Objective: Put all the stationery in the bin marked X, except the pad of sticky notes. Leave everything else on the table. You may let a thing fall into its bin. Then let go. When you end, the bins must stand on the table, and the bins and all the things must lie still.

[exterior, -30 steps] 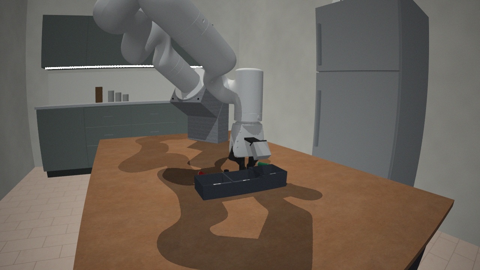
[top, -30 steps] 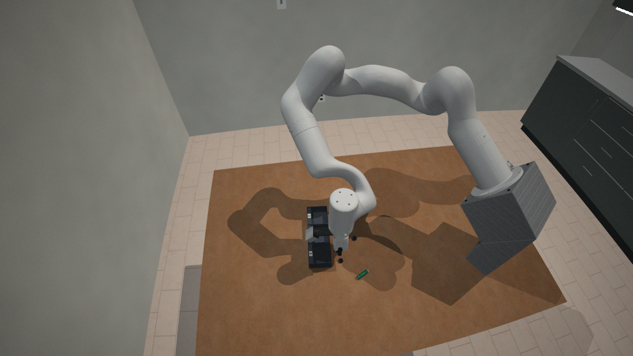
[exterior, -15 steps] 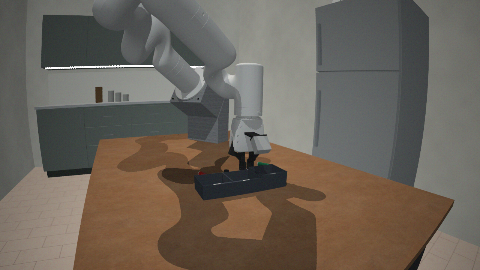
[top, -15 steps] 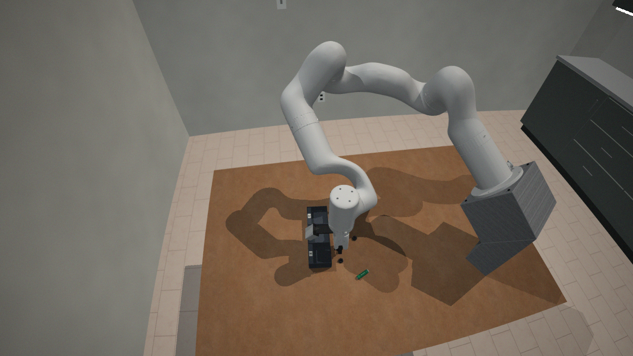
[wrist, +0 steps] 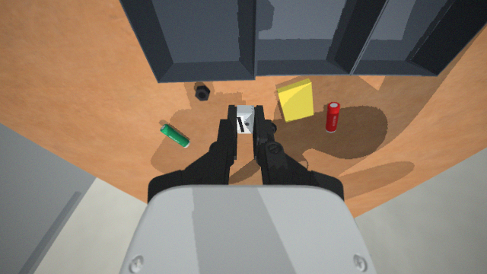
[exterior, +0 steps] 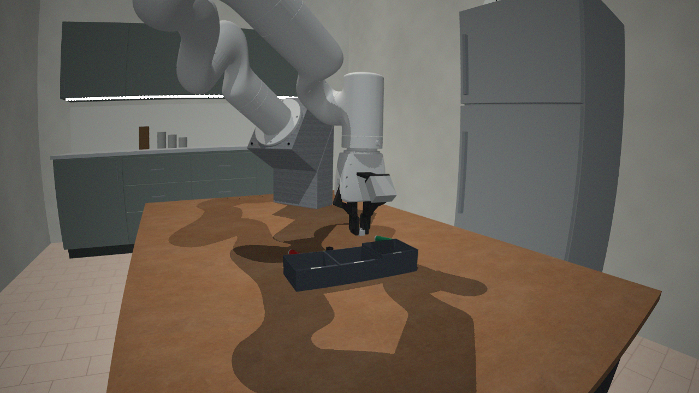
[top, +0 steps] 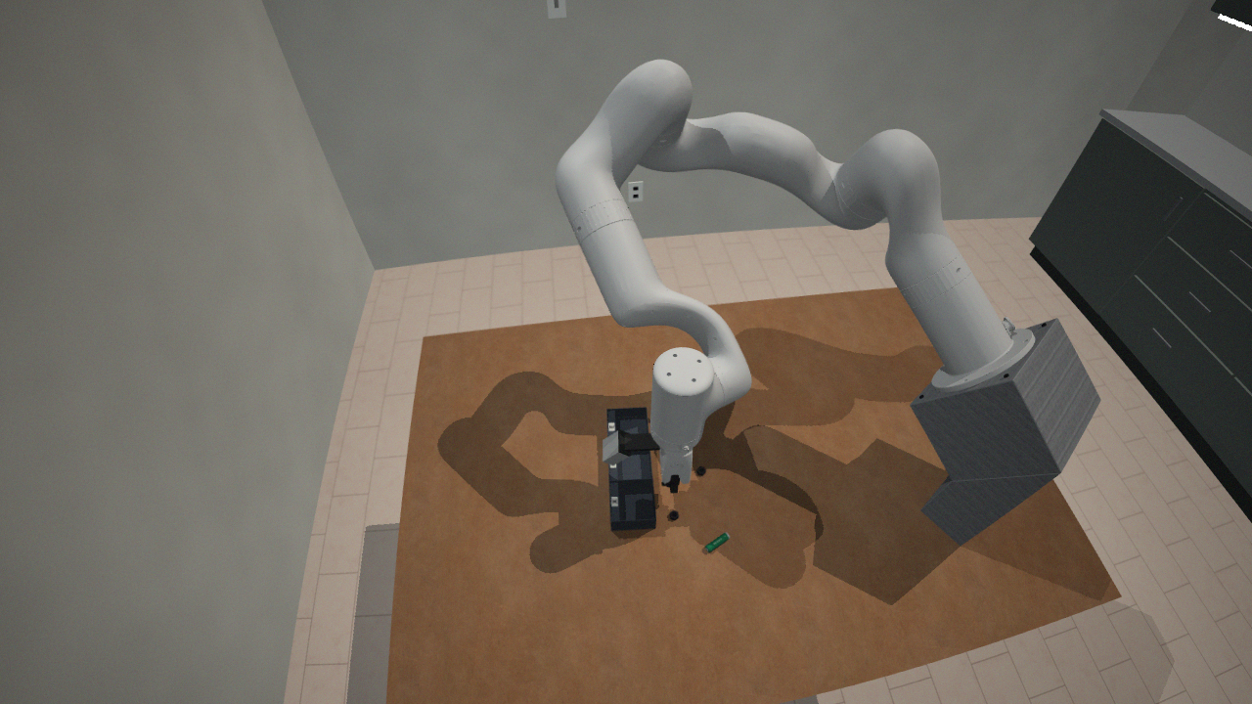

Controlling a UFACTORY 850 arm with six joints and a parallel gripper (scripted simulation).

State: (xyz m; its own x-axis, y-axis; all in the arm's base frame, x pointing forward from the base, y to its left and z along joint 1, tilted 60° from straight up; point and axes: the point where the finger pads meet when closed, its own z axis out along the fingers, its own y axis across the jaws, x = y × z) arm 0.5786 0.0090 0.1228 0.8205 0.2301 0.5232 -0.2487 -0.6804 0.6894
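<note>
Now: the dark bin row 6 cm ahead of my hand, 7 cm to the right of it and 6 cm below it. The rest, counted from my hand: pencil sharpener: 1 cm below; sticky notes: 4 cm behind, 6 cm to the right, 7 cm below; red cylinder: 8 cm behind, 11 cm to the right, 7 cm below.
</note>
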